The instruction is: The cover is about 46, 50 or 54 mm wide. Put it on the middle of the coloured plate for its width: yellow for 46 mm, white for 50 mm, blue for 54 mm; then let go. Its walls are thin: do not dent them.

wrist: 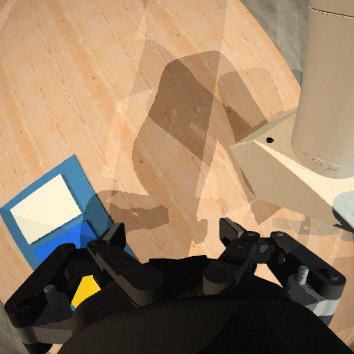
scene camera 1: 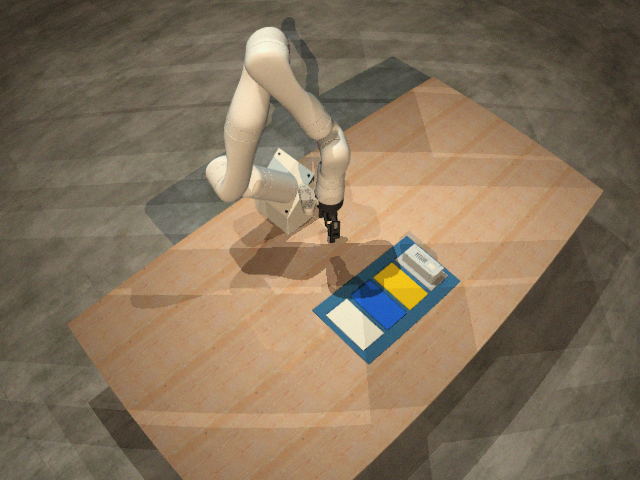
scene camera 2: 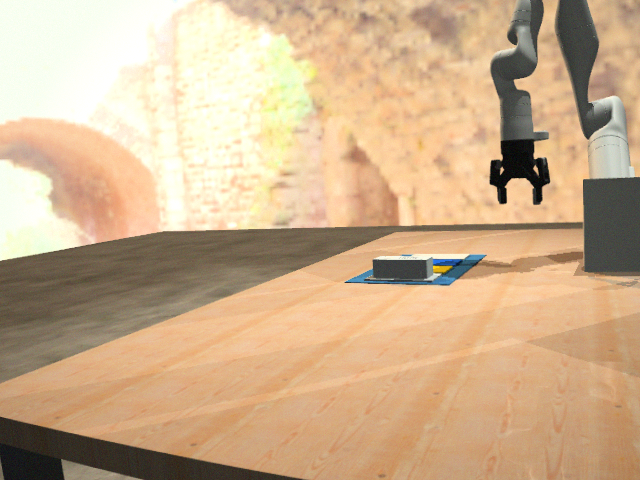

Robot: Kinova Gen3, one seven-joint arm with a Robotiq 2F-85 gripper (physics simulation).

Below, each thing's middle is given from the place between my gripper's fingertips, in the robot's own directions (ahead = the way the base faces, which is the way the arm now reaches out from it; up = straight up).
Scene:
I see my gripper 25 cm short of the cover [scene camera 2: 412, 267], 15 cm to the right of it and 11 cm above it. Also, from my hand: white plate [scene camera 1: 346, 316]: 20 cm ahead, 13 cm to the right, 14 cm below; then blue mat [scene camera 1: 447, 281]: 23 cm ahead, 1 cm to the left, 14 cm below; then blue plate [scene camera 1: 383, 309]: 22 cm ahead, 4 cm to the right, 14 cm below.

